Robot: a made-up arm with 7 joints. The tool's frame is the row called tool.
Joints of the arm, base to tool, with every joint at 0 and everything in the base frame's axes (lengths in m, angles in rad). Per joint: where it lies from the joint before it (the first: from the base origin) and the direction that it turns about. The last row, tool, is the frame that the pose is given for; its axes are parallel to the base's.
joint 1: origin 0 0.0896 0 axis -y
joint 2: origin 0 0.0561 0 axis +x
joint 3: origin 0 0 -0.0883 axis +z
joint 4: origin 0 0 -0.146 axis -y
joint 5: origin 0 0 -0.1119 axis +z
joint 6: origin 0 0 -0.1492 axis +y
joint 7: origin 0 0 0 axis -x
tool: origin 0 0 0
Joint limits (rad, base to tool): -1.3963..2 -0.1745..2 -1.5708..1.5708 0..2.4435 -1.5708..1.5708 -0.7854..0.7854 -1.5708..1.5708
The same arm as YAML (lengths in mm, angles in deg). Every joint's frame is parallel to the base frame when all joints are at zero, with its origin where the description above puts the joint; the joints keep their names.
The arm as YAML. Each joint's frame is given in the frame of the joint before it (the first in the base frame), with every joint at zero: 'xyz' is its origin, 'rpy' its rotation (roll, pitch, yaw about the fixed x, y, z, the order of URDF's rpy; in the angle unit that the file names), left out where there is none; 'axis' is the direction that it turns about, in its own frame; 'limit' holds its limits. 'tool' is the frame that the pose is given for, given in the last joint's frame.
units:
  length: mm
  angle: deg
joints:
  - name: joint 1
    type: revolute
    origin:
      xyz: [0.0, 89.6, 0.0]
    axis: "-y"
    limit:
      lower: -80.0
      upper: 114.59
  - name: joint 2
    type: revolute
    origin:
      xyz: [0.0, 56.1, 0.0]
    axis: "+x"
    limit:
      lower: -10.0
      upper: 114.59
  - name: joint 3
    type: revolute
    origin:
      xyz: [0.0, 0.0, -88.3]
    axis: "+z"
    limit:
      lower: -90.0
      upper: 90.0
  - name: joint 4
    type: revolute
    origin:
      xyz: [0.0, 0.0, -146.0]
    axis: "-y"
    limit:
      lower: 0.0
      upper: 140.0
  - name: joint 5
    type: revolute
    origin:
      xyz: [0.0, 0.0, -111.9]
    axis: "+z"
    limit:
      lower: -90.0
      upper: 90.0
  - name: joint 6
    type: revolute
    origin:
      xyz: [0.0, 0.0, -149.2]
    axis: "+y"
    limit:
      lower: -45.0
      upper: 45.0
  - name: joint 7
    type: revolute
    origin:
      xyz: [0.0, 0.0, 0.0]
    axis: "-x"
    limit:
      lower: -90.0
      upper: 90.0
tool:
  origin:
    xyz: [0.0, 0.0, 0.0]

